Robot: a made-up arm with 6 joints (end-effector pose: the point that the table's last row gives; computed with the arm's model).
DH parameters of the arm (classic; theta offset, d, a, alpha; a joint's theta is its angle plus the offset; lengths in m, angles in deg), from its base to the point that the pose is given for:
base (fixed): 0 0 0 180
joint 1: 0 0.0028 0.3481 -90
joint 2: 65.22 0 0.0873 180
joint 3: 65.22 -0.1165 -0.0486 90
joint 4: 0 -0.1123 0.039 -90
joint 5: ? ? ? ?
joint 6: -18.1 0 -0.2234 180
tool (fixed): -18.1 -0.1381 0 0
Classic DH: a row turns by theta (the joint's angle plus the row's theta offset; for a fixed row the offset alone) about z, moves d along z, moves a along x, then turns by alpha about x.
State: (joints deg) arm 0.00 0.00 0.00 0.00 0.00 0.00
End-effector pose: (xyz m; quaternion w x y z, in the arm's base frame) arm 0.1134 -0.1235 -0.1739 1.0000 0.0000 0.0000 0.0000
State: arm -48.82 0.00 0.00 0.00 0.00 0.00
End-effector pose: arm 0.1677 0.0041 -0.1739 0.9106 0.0000 0.0000 0.4133
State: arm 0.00 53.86 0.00 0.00 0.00 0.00
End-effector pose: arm 0.3479 -0.1235 -0.2932 0.8916 0.0000 -0.4529 0.0000
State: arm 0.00 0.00 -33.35 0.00 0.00 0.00
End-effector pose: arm 0.2958 -0.1235 -0.2818 0.9579 0.0000 -0.2869 0.0000
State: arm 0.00 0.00 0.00 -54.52 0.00 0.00
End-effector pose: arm 0.2012 0.0607 -0.1739 0.8889 0.0000 0.0000 -0.4580
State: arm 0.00 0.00 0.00 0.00 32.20 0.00
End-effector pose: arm 0.0801 -0.1235 -0.0133 0.9608 0.0000 0.2773 0.0000
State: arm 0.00 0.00 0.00 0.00 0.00 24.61
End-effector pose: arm 0.1038 -0.0288 -0.1739 0.9770 0.0000 0.0000 -0.2131
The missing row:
joint 5: 0 0.0624 -0.0493 -90
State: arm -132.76 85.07 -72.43 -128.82 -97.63 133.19
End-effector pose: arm 0.1391 0.4605 0.1053 0.2663 0.0563 -0.5627 0.7806
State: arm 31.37 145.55 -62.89 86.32 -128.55 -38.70
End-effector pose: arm 0.1660 0.0498 0.0498 0.7469 0.4431 -0.1330 -0.4777
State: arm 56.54 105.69 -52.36 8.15 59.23 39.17
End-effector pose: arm 0.2744 -0.4246 -0.1287 0.4186 -0.1809 -0.7386 -0.4964
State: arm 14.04 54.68 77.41 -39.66 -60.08 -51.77
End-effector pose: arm 0.0543 -0.3136 -0.1685 0.9256 -0.3520 -0.1310 0.0474
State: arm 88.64 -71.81 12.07 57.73 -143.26 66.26
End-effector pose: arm 0.2501 -0.2996 0.0661 0.0231 -0.3499 0.5114 0.7846
